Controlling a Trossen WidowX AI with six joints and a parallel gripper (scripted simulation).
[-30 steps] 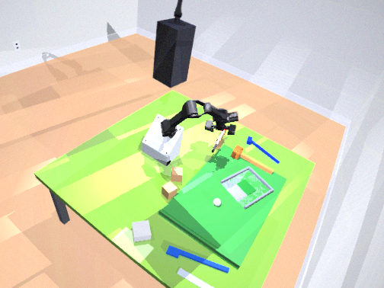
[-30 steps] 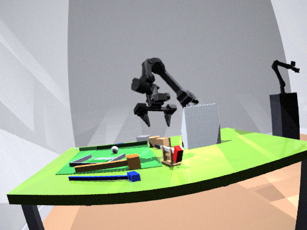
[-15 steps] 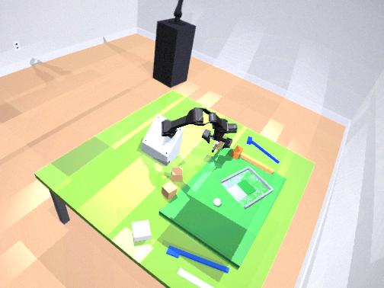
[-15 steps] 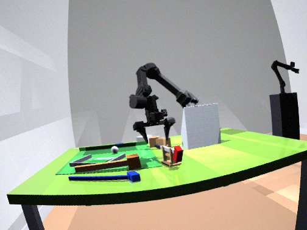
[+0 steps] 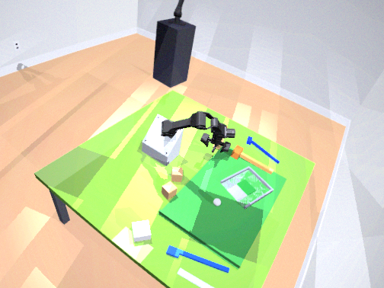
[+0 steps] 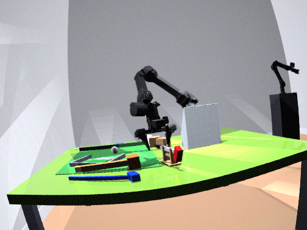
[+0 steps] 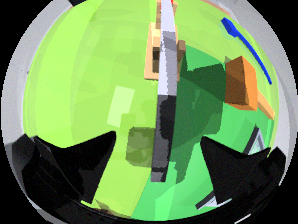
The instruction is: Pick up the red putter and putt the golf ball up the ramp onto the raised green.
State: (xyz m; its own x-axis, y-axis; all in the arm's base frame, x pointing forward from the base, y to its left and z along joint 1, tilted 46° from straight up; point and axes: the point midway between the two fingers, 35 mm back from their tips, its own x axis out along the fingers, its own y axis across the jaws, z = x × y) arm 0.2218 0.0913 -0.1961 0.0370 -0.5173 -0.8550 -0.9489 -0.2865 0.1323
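The wooden stand is 40 mm behind my gripper tip, 120 mm to the left of it and 20 mm below it. The rest, counted from my gripper tip: white golf ball (250 mm ahead, 310 mm to the right, 30 mm below); blue putter (220 mm ahead, 310 mm to the left, 40 mm below); dark green mat (270 mm ahead, 190 mm to the right, 50 mm below).
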